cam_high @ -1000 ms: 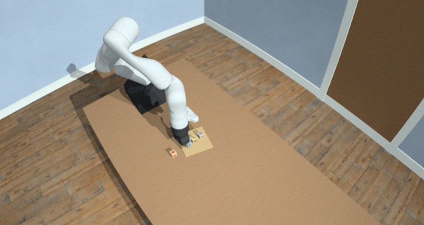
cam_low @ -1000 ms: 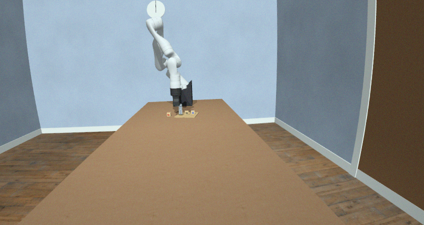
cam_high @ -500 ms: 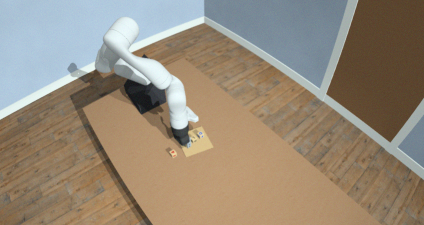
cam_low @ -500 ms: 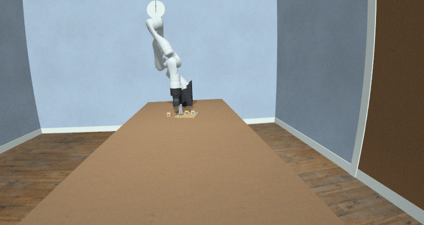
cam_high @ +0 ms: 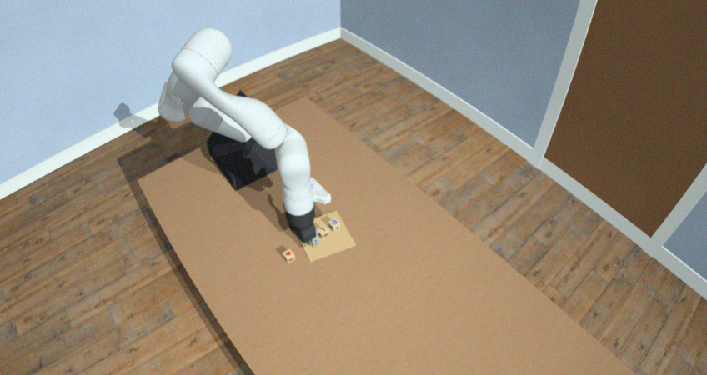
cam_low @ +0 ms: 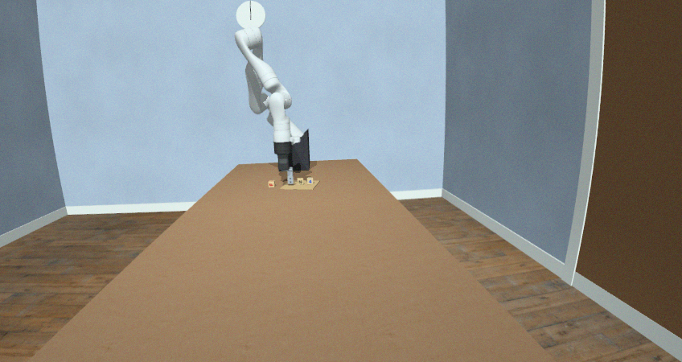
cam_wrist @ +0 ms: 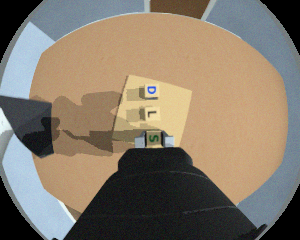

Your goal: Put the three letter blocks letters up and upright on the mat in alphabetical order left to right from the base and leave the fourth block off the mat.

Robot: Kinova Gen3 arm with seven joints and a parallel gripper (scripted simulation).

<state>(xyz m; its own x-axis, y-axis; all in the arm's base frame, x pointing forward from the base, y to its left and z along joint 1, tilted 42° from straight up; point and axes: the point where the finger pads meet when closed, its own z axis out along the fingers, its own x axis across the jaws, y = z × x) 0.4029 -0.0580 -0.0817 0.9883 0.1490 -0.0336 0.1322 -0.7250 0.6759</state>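
Right now the tan mat is 1 cm behind my hand, 4 cm to the left of it and 3 cm below it.
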